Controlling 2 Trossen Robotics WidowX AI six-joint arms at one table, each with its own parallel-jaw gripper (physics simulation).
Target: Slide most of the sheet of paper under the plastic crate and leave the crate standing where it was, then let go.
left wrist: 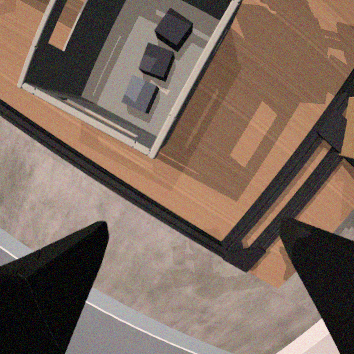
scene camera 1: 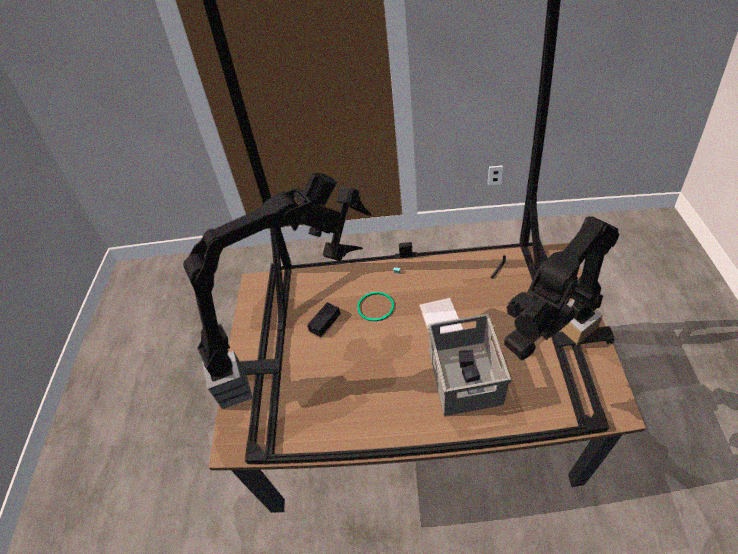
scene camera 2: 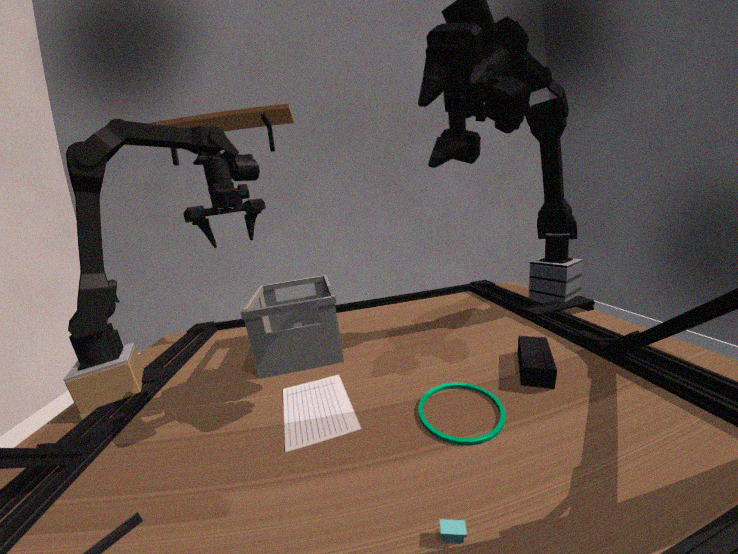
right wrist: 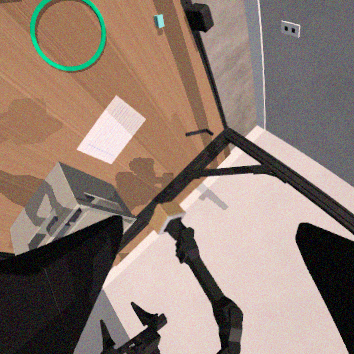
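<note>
The white lined sheet of paper [scene camera 1: 439, 313] [scene camera 2: 318, 411] [right wrist: 112, 130] lies flat on the table, a small gap apart from the grey plastic crate [scene camera 1: 476, 404] [scene camera 2: 298, 342] [left wrist: 195, 80] [right wrist: 75, 182]. The crate stands upright and holds three dark blocks, seen in the left wrist view. My left gripper [scene camera 2: 233, 242] [left wrist: 194, 228] [right wrist: 116, 310] is open and empty, pointing down high above the table near the crate. My right gripper [scene camera 1: 365, 231] [scene camera 2: 425, 134] [right wrist: 210, 228] is open and empty, raised high, away from the paper and crate. The paper does not show in the left wrist view.
A green ring [scene camera 1: 358, 307] [scene camera 2: 503, 411] [right wrist: 104, 32] lies beside the paper. A black block [scene camera 1: 324, 319] [scene camera 2: 536, 361] lies beyond the ring. A small teal block [scene camera 1: 397, 270] [scene camera 2: 453, 530] [right wrist: 159, 21] lies near the table edge. A black frame [scene camera 1: 417, 449] borders the table.
</note>
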